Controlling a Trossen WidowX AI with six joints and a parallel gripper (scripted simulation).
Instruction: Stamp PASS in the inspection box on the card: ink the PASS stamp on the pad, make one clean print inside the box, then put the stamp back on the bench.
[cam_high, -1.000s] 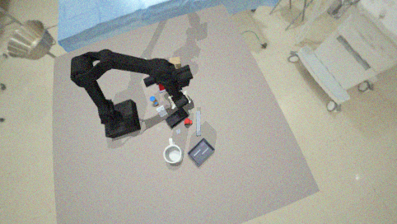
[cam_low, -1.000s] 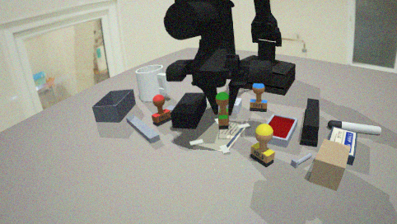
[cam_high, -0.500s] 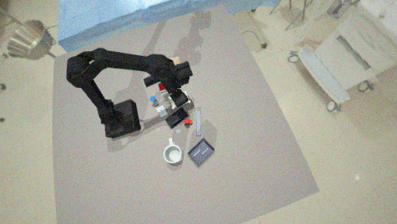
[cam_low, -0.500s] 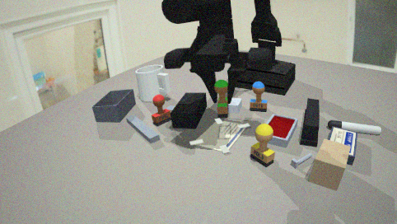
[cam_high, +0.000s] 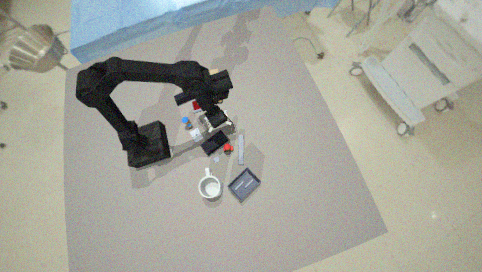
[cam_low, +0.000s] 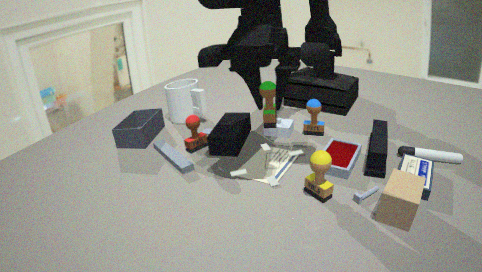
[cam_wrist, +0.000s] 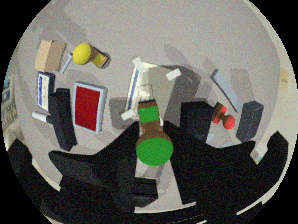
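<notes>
Now: gripper tip 50 mm past the black block, 100 mm to the left of it and 70 mm above it. Round my gripper tip: cream card 10 mm ahead, 90 mm below; green-knobbed stamp right at my gripper tip; yellow-knobbed stamp 70 mm ahead, 90 mm to the left, 70 mm below.
</notes>
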